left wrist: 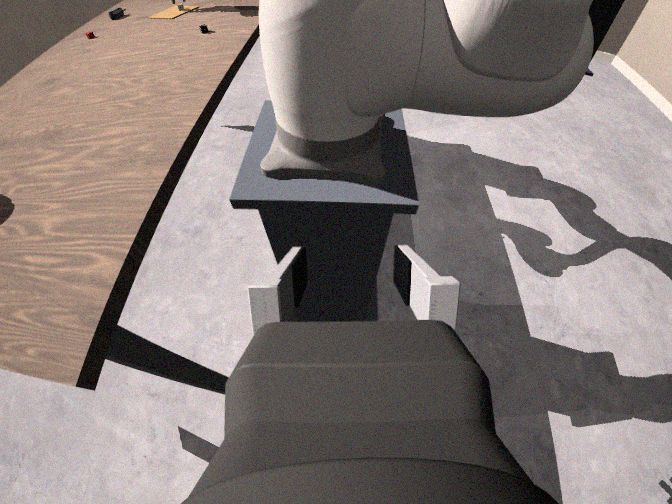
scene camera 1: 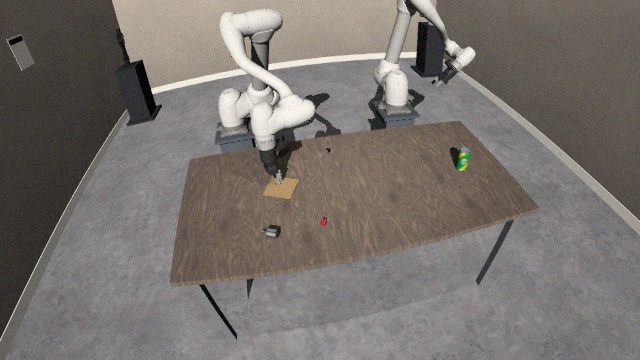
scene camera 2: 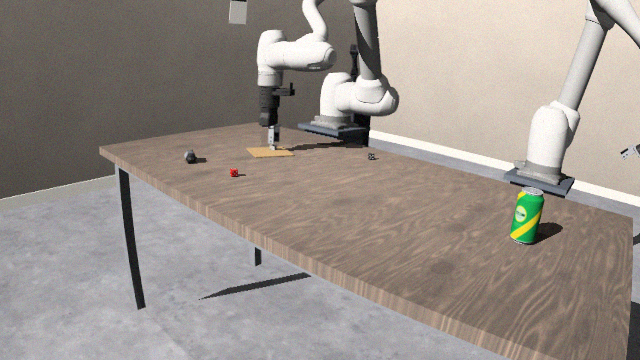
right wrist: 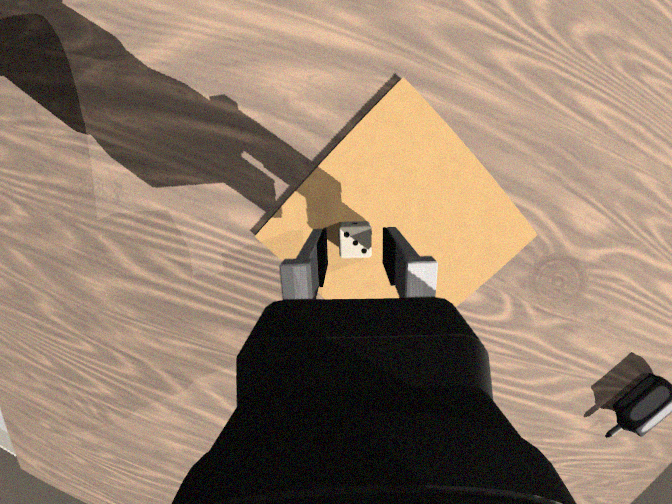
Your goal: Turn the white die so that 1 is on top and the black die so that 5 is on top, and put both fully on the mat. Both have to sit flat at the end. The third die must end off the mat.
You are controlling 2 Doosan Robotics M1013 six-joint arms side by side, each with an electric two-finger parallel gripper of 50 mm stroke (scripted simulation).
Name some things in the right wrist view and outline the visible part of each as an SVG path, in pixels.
My right gripper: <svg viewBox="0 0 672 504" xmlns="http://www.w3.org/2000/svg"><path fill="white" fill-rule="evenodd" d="M552 463L538 448L519 435L493 401L489 354L453 303L444 298L435 297L438 262L432 256L420 256L396 227L383 227L382 263L391 286L395 285L399 298L316 299L319 287L324 285L328 267L326 228L313 229L296 259L284 259L279 270L283 300L274 301L265 307L237 355L237 407L210 451L204 454L189 470L172 504L576 504Z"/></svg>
A tan mat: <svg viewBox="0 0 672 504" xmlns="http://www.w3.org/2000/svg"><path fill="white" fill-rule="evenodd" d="M403 77L323 160L255 237L280 260L283 260L284 258L297 257L313 229L326 228L328 267L324 285L318 289L318 293L324 299L399 298L395 286L391 286L382 263L383 227L396 227L420 256L431 255L438 262L436 297L445 298L457 307L534 239L537 233L468 147ZM340 222L368 221L372 228L371 257L340 258L338 235Z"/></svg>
A white die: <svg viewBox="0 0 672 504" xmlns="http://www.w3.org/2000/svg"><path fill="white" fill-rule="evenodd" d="M340 222L338 230L340 257L371 257L372 228L368 221Z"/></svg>
